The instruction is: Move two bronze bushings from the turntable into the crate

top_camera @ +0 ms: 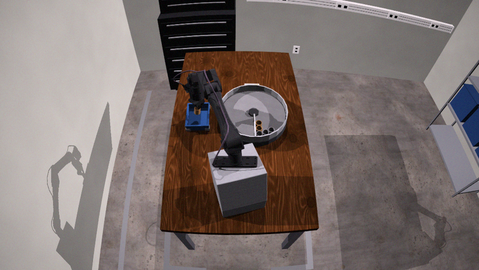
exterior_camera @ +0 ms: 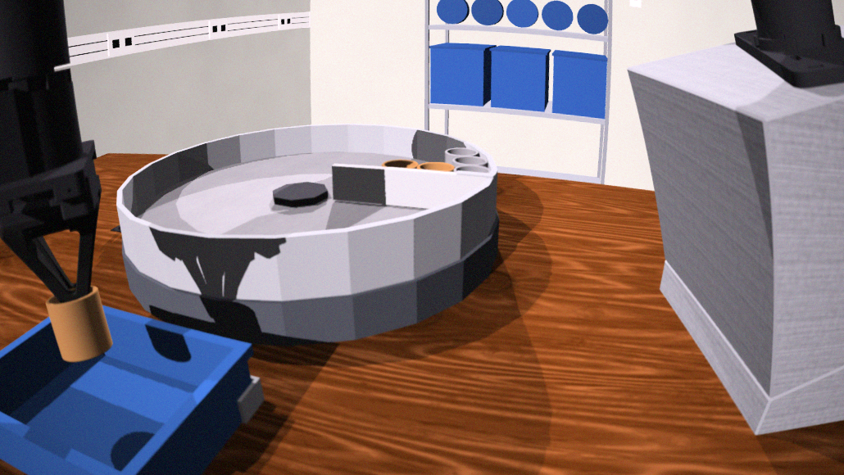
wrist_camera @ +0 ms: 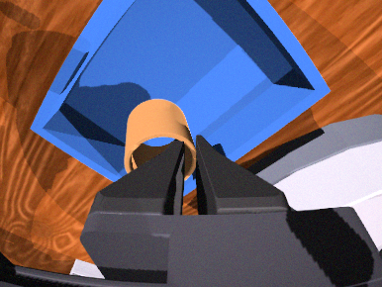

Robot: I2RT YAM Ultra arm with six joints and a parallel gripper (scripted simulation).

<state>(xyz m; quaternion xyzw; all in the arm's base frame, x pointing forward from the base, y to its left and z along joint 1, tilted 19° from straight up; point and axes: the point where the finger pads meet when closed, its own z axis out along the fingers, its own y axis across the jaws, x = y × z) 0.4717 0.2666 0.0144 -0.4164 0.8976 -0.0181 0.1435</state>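
Now: the blue crate 10 mm behind my hand, 10 mm to the left of it and 70 mm below it. From my hand the other things lie so: grey turntable: 30 mm ahead, 330 mm to the right, 40 mm below.
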